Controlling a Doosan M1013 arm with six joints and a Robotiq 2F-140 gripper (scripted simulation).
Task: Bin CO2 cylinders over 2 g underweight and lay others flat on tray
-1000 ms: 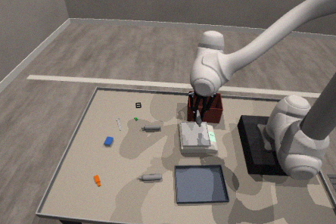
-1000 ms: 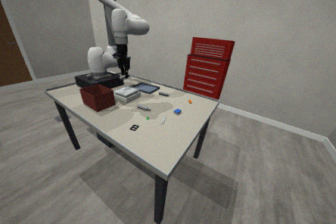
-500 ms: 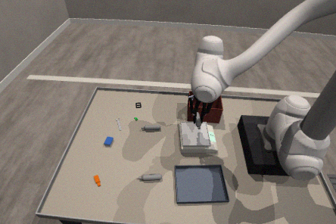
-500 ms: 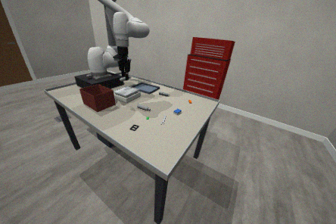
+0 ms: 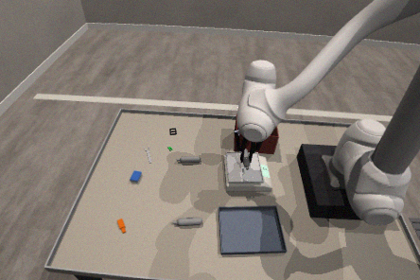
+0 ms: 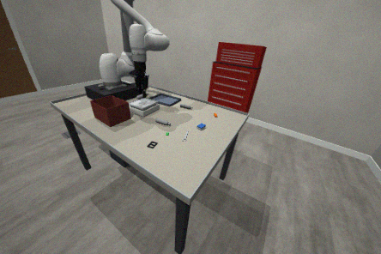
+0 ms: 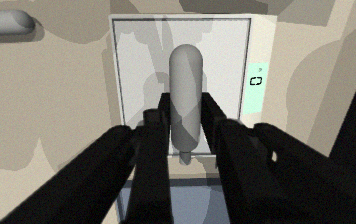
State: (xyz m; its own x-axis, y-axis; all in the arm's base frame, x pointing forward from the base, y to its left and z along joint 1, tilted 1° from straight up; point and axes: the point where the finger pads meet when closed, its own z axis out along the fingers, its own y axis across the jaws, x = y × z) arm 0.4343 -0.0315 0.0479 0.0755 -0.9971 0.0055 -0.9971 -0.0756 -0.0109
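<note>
Right now the scale plate is 80 mm below my hand. The rest, counted from my hand: blue-grey tray: 20 mm behind, 270 mm to the left, 130 mm below; red scrap bin: 60 mm behind, 220 mm to the right, 110 mm below; white scale: 10 mm behind, 100 mm below.
</note>
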